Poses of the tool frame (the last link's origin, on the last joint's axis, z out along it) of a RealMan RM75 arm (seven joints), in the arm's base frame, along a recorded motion.
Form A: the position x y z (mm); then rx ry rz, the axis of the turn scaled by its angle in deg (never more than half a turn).
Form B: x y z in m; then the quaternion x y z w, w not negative. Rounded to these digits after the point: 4 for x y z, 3 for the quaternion.
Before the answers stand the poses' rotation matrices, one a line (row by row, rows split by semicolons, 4 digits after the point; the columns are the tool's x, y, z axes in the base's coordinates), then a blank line. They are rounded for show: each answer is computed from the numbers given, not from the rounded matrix.
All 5 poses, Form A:
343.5, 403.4, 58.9, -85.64, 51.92, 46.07
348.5, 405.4, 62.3, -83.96, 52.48, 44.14
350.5, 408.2, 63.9, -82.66, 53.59, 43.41
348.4, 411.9, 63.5, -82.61, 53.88, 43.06
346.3, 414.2, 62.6, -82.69, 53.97, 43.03
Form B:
0.4664 -0.8846 0.0049; -0.1003 -0.0474 0.9938; -0.8789 -0.4640 -0.1108
0.4735 -0.8797 0.0444; -0.1070 -0.0074 0.9942; -0.8743 -0.4755 -0.0976
0.4651 -0.8824 0.0708; -0.1139 0.0197 0.9933; -0.8779 -0.4701 -0.0913
0.4649 -0.8820 0.0771; -0.1193 0.0239 0.9926; -0.8773 -0.4707 -0.0941
0.4644 -0.8822 0.0773; -0.1211 0.0232 0.9924; -0.8773 -0.4702 -0.0961

0.3435, 0.4034, 0.0589, -0.637, 0.386, 0.343, 0.572
0.3485, 0.4054, 0.0623, -0.628, 0.393, 0.330, 0.585
0.3505, 0.4082, 0.0639, -0.620, 0.402, 0.326, 0.590
0.3484, 0.4119, 0.0635, -0.620, 0.404, 0.323, 0.590
0.3463, 0.4142, 0.0626, -0.620, 0.405, 0.323, 0.590

